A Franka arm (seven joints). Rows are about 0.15 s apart.
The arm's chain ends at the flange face. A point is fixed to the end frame.
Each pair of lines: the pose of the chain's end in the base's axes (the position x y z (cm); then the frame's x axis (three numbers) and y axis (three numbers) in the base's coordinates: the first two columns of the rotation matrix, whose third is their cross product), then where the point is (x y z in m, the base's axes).
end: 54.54 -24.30 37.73 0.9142 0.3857 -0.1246 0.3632 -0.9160 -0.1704
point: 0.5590 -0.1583 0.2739
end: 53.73 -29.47 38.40 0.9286 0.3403 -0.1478 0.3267 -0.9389 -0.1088
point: 0.5542 -0.2176 0.2752
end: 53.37 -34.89 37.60 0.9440 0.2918 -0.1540 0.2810 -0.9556 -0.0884
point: 0.5543 -0.2751 0.2656
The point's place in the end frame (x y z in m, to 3 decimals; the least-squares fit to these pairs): 0.058 -0.055 0.108
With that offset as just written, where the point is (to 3 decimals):
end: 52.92 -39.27 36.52 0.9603 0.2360 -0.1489 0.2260 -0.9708 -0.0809
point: 0.555 -0.321 0.255
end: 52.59 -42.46 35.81 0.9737 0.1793 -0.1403 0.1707 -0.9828 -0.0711
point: 0.557 -0.355 0.247
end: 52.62 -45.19 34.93 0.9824 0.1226 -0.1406 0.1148 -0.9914 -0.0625
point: 0.561 -0.385 0.238
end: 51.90 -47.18 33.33 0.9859 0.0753 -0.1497 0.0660 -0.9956 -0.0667
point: 0.556 -0.407 0.222
